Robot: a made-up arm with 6 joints. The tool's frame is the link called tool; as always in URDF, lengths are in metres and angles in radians.
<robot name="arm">
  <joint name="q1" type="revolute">
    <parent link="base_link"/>
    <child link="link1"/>
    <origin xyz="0 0 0.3"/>
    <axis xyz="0 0 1"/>
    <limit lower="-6.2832" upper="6.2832" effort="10" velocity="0.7"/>
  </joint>
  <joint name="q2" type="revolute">
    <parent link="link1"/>
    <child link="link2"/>
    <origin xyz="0 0 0"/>
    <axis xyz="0 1 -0.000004"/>
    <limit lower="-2.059" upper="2.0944" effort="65" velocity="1"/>
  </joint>
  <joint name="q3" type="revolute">
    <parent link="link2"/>
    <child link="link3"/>
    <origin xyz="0.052 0 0.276"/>
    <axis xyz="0 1 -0.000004"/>
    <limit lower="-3.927" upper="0.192" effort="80" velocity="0.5"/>
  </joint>
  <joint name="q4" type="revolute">
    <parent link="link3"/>
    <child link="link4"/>
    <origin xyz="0.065 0 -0.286"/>
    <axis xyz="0 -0.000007 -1"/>
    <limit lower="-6.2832" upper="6.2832" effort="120" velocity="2.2"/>
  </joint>
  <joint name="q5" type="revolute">
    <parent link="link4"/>
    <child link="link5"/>
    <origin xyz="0 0 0"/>
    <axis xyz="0 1 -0.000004"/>
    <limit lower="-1.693" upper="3.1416" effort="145" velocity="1.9"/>
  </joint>
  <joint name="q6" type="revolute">
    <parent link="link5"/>
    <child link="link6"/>
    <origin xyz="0.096 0 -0.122"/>
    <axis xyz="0 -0.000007 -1"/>
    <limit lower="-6.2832" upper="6.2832" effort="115" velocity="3"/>
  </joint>
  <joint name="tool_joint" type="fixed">
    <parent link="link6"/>
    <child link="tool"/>
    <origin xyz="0 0 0" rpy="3.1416 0 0"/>
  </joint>
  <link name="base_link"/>
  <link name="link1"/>
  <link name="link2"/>
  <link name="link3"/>
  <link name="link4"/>
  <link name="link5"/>
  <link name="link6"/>
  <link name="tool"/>
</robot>
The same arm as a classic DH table. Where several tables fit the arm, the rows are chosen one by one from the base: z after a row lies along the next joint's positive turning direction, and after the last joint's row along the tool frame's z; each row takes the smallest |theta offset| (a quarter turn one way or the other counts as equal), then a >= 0, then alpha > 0; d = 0 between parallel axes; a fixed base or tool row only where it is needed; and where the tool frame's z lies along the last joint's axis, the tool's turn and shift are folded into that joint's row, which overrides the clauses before.
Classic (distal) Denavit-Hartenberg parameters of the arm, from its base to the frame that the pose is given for. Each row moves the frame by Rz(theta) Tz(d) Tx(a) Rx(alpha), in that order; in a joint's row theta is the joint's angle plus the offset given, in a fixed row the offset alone. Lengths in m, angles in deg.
q1: theta offset 0, d 0.3, a 0, alpha -90
q2: theta offset -79.33, d 0, a 0.2809, alpha 0
q3: theta offset 79.33, d 0, a 0.065, alpha -90
q4: theta offset 0, d 0.286, a 0, alpha 90
q5: theta offset 0, d 0, a 0.096, alpha -90
q6: theta offset 0, d 0.122, a 0, alpha 0
Joint limits (deg, base to tool): -360..360 -117.97..120 -225..11 -360..360 -97..180 -360..360

